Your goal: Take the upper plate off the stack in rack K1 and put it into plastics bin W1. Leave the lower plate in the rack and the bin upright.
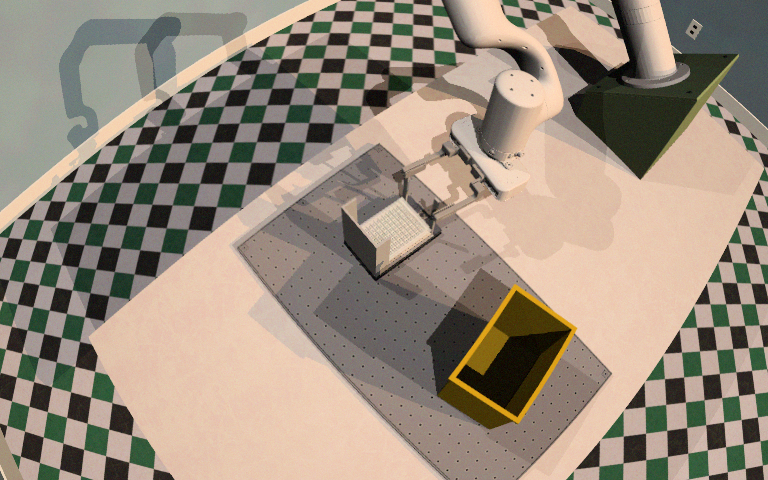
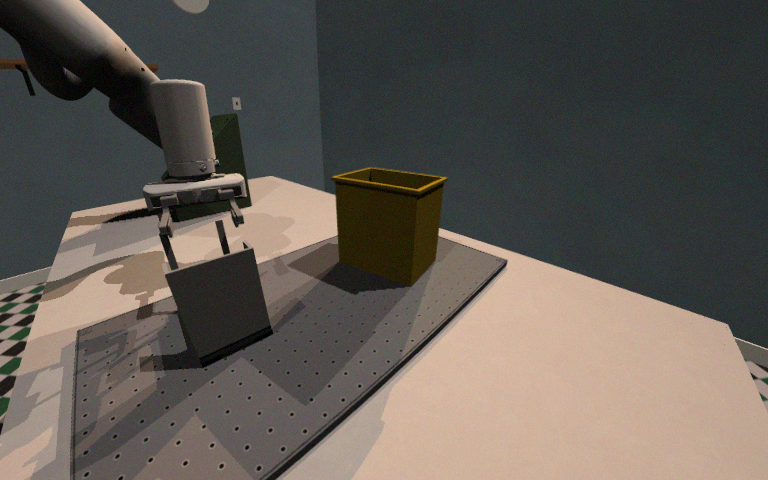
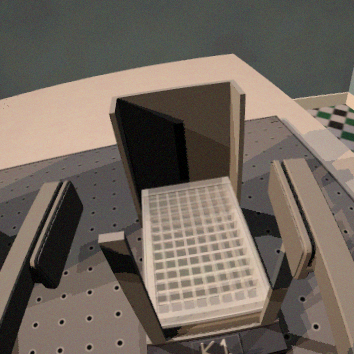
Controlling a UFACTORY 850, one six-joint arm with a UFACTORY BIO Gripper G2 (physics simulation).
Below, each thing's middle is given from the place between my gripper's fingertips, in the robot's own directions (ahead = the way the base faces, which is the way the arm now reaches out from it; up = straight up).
Right now my hand is 40 mm short of the gridded plate [image 1: 399, 221], 20 mm to the left of it and 100 mm above it.
